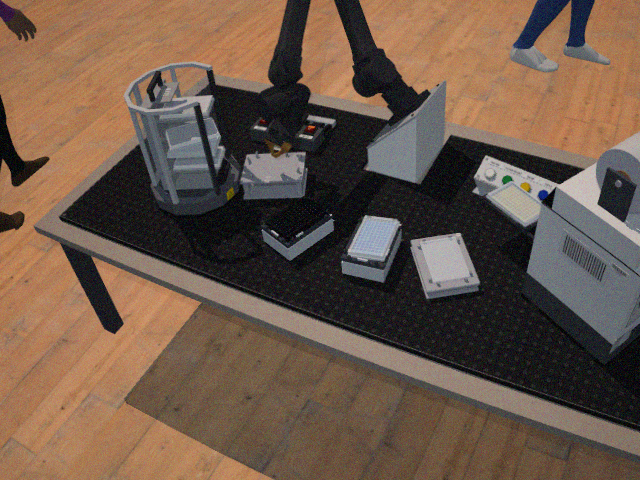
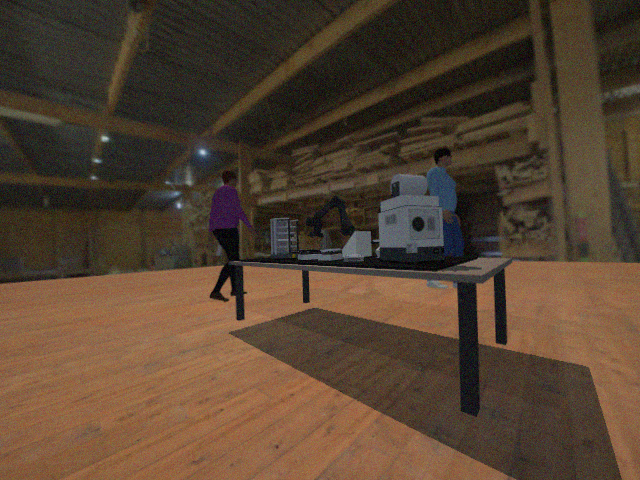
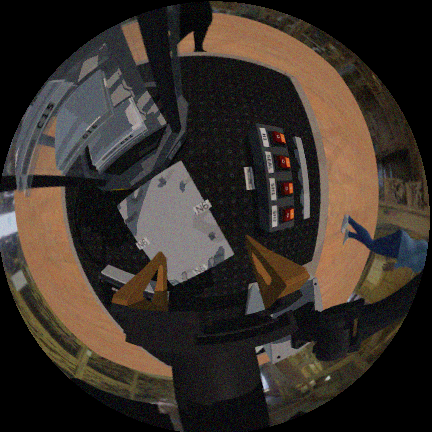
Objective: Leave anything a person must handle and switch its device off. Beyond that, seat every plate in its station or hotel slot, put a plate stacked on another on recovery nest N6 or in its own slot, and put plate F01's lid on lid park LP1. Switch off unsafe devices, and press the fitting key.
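Places are measured from the arm's base along level axes (x right, y ahead, z up), in centimetres.
Pixels of known places: gripper, fingertip midpoint: (image 1: 281, 144) (image 2: 313, 244) (image 3: 202, 247); arm's base at its link origin: (image 1: 410, 110) (image 2: 357, 238) (image 3: 302, 324).
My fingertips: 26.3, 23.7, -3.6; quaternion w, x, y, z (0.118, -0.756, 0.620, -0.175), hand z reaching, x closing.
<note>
For each thing: its top centre in the pictures, then the offset to it from my fingertips, as dx, dy, dz. "pt": a spot on its surface instead.
- bare recovery nest N6 at its top centre: (image 3: 170, 234) (image 1: 272, 161) +0.6, +4.0, -3.3
- switch box at its top centre: (image 3: 299, 174) (image 1: 292, 117) +9.7, -19.3, -5.6
- black plate at its top centre: (image 1: 296, 215) (image 3: 123, 304) -15.8, +18.6, -3.9
- pale blue plate at its top centre: (image 1: 373, 233) -35.6, +17.0, -3.1
- flat white station at its top centre: (image 1: 444, 257) (image 2: 353, 254) -51.5, +13.2, -7.2
- cream plate at its top centre: (image 1: 518, 200) -62.8, -2.7, +1.7
- key panel at its top centre: (image 1: 521, 173) -59.5, -17.8, -2.5
- cable at a spot on its surface: (image 1: 222, 258) pt -3.0, +33.2, -10.8
My gripper (image 1: 279, 149) (image 3: 202, 247) is open and empty, above the bare recovery nest N6 (image 1: 273, 178) (image 3: 172, 220). The switch box (image 3: 270, 200), with labelled red rockers, lies behind the nest. The round hotel (image 1: 178, 203) (image 3: 160, 65) holds several plates; one plate (image 1: 192, 136) looks tilted. A black plate (image 1: 297, 219) sits on a white-sided station, a pale blue plate (image 1: 373, 237) on another. A flat white station (image 1: 426, 273) bears a pale rectangle; I cannot tell whether it is a lid. A cream plate (image 1: 516, 202) lies against the key panel (image 1: 491, 167), which has green, yellow and blue keys.
A large white device (image 1: 573, 268) (image 2: 410, 227) stands at the table's right. A white wedge-shaped block (image 1: 429, 134) (image 2: 357, 245) stands by the arm's base. A purple-topped person (image 2: 225, 206) is near the hotel end; a blue-clad person (image 2: 442, 188) (image 3: 402, 244) is behind the table. A cable (image 1: 222, 258) lies before the hotel.
</note>
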